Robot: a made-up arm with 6 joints. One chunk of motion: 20 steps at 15 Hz.
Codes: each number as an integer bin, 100 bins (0 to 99) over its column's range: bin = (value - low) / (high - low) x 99, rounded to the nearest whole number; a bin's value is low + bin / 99 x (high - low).
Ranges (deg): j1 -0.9..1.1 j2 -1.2..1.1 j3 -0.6..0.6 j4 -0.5..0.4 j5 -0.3..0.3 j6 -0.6..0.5
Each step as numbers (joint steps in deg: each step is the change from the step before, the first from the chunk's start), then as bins.
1 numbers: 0.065 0.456 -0.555 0.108 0.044 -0.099
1 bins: 48 71 4 67 57 45
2 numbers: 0.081 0.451 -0.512 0.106 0.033 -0.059
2 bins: 49 71 7 67 55 49
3 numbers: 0.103 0.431 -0.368 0.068 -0.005 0.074
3 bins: 50 70 19 62 49 61
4 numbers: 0.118 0.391 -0.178 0.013 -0.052 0.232
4 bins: 50 68 35 56 41 75
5 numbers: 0.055 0.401 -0.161 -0.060 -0.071 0.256
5 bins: 47 69 36 48 38 77
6 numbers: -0.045 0.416 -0.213 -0.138 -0.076 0.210
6 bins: 42 70 32 40 37 73
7 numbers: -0.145 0.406 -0.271 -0.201 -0.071 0.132
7 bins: 37 69 27 33 38 66
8 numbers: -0.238 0.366 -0.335 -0.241 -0.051 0.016
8 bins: 33 67 22 28 41 55
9 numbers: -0.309 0.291 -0.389 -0.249 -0.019 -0.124
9 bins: 29 64 17 28 46 43
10 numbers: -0.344 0.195 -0.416 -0.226 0.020 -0.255
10 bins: 28 60 15 30 53 31
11 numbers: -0.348 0.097 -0.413 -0.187 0.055 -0.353
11 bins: 27 56 15 34 59 22
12 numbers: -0.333 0.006 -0.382 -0.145 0.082 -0.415
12 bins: 28 52 18 39 63 17
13 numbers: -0.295 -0.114 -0.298 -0.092 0.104 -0.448
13 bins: 30 47 25 45 67 14
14 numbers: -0.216 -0.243 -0.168 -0.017 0.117 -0.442
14 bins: 34 41 36 53 69 14
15 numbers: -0.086 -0.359 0.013 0.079 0.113 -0.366
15 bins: 40 36 51 64 68 21
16 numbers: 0.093 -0.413 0.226 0.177 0.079 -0.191
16 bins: 49 34 68 74 63 37
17 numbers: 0.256 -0.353 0.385 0.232 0.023 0.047
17 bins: 57 36 81 81 53 58
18 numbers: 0.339 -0.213 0.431 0.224 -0.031 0.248
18 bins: 61 42 85 80 44 76
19 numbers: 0.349 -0.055 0.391 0.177 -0.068 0.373
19 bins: 62 49 82 74 38 88
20 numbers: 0.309 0.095 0.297 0.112 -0.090 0.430
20 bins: 60 56 74 67 35 93
